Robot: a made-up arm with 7 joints.
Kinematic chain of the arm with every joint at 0, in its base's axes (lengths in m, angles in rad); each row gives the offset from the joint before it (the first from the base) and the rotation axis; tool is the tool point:
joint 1: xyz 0 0.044 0 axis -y
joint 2: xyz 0 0.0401 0 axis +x
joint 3: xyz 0 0 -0.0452 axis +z
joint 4: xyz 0 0 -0.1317 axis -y
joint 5: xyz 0 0 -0.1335 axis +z
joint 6: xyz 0 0 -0.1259 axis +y
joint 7: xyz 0 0 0 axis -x
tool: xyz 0 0 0
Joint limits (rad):
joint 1: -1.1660..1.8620
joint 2: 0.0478..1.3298
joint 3: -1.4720..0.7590
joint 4: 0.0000..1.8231
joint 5: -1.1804..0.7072
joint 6: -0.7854..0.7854
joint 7: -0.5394..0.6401
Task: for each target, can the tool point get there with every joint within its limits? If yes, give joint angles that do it. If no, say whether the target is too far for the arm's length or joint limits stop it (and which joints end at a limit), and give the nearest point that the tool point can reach.
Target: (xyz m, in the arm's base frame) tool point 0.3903 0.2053 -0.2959
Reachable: no: too far | nearest point 0.3375 0.1889 -0.2559 | short by 0.068 m
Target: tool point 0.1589 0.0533 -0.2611
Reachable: yes | joints 0.1069 0.8255 -1.0447 1.6170 -0.0660 -0.0137 -0.2070
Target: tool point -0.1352 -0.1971 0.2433
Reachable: no: joint limits stop it (at a limit: joint 1, joint 2, joint 4) | nearest point 0.0651 -0.0899 0.2028 | short by 0.231 m
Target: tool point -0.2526 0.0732 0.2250
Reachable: no: joint limits stop it (at a limit: joint 1, joint 2, joint 4) | nearest point -0.1551 0.2234 0.1795 | short by 0.185 m
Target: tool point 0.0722 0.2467 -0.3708
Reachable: yes | joints -0.2613 0.4703 -0.0539 0.6935 -0.2151 0.2413 0.3111
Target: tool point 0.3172 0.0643 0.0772
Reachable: yes | joints 0.9201 0.1464 -0.1932 1.4796 0.4646 -0.1551 -0.1097
